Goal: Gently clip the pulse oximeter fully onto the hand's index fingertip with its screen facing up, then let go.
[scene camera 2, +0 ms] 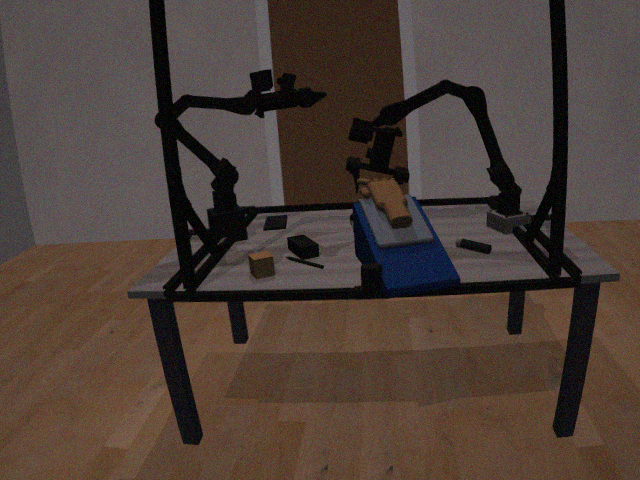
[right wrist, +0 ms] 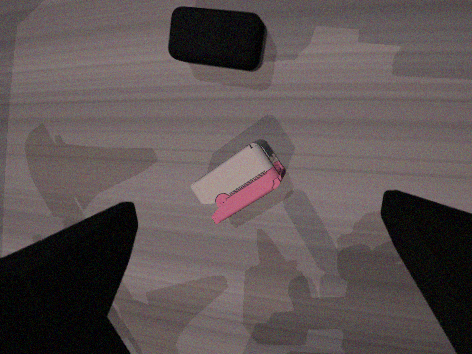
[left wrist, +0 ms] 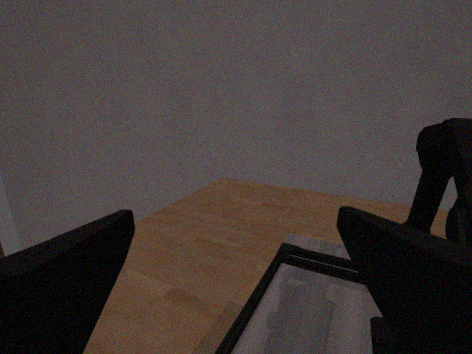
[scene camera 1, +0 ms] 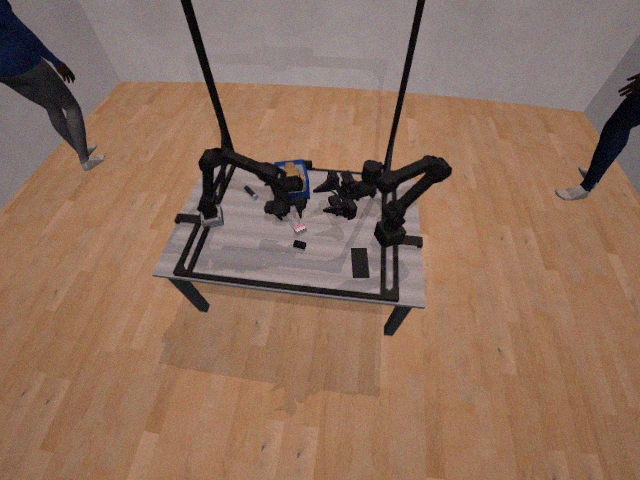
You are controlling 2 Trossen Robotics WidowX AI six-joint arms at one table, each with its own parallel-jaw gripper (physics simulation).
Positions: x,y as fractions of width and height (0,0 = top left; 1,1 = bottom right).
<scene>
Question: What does my left gripper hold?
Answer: Nothing.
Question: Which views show my left gripper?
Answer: Scene camera 2, the left wrist view and scene camera 1 only.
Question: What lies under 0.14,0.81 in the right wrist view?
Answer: My right gripper.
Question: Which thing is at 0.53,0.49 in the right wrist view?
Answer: A pulse oximeter.
</scene>
